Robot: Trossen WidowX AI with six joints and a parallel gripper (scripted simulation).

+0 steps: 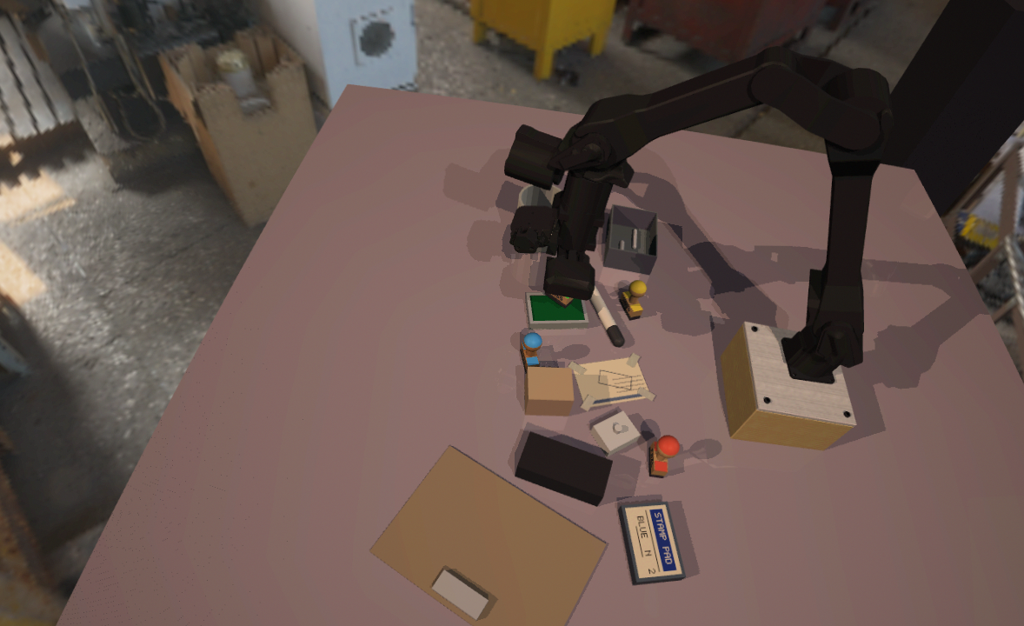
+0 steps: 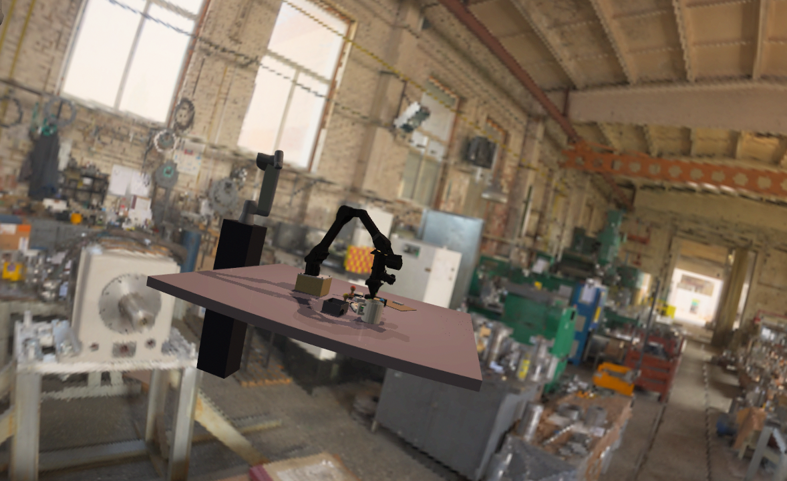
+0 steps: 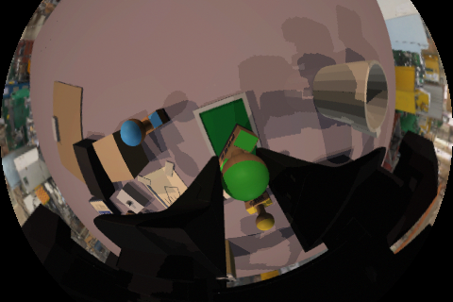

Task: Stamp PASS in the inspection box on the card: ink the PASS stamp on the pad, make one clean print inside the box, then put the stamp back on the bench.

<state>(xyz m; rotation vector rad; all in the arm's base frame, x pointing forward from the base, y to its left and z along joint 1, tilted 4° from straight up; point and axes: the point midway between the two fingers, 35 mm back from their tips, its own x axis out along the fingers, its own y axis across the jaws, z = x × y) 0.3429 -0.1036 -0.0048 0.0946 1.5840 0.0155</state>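
My gripper tip is now 70 mm above the green ink pad. The rest, counted from my gripper tip: blue-knobbed stamp (30 mm ahead, 90 mm to the left, 50 mm below); green-knobbed PASS stamp (10 mm below); marker (80 mm behind, 10 mm to the left, 60 mm below).
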